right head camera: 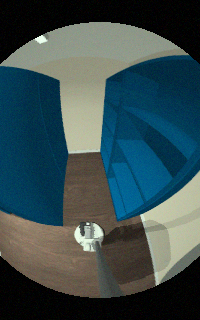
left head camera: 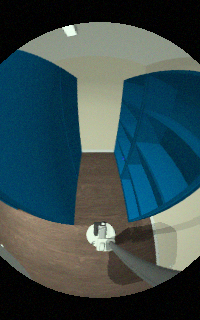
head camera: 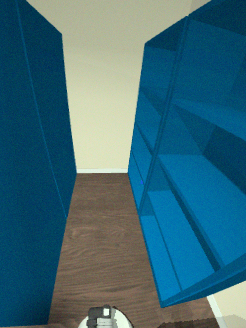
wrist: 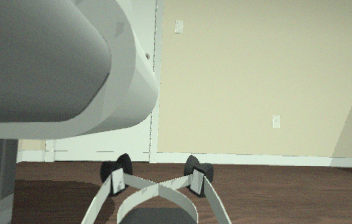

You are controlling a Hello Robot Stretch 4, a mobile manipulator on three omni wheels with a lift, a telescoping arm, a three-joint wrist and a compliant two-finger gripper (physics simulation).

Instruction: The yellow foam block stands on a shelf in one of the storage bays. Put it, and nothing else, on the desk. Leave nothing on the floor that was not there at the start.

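Frame: origin at the robot's base, x ahead, y left, z up, level; metres.
Seen in the pictures: gripper, fingertip midpoint: [left head camera: 95,244] [wrist: 158,167].
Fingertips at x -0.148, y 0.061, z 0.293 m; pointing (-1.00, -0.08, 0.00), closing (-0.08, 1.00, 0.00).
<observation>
Pixels of each thing's top centre, then the offset from my fingertips to it. "spot": a spot on its surface instead.
- blue shelf unit, surface spot: [head camera: 200,185] spot: dx +0.855, dy -0.636, dz +0.670 m
- tiny violet-blue spot, surface spot: [head camera: 142,183] [left head camera: 122,159] spot: dx +1.821, dy -0.528, dz -0.230 m
The yellow foam block does not show in these views, and neither does the desk. A blue shelf unit [head camera: 200,185] [left head camera: 155,162] [right head camera: 137,157] stands on the right with its open bays facing the aisle. The parts of its shelves that show hold no yellow thing; the far bays are seen at a steep angle. A tiny violet-blue spot [head camera: 142,183] [left head camera: 123,159] shows at its far lower bays, too small to identify. My gripper [wrist: 158,167] is open and empty, its two dark fingertips apart above the floor, facing a wall and a white door.
A tall blue unit [head camera: 30,150] [left head camera: 35,135] [right head camera: 30,145] with a closed face stands on the left. A wooden-floored aisle [head camera: 102,235] runs between the units to a beige wall [head camera: 102,100]. Another wall is close on the right, behind the shelf unit.
</observation>
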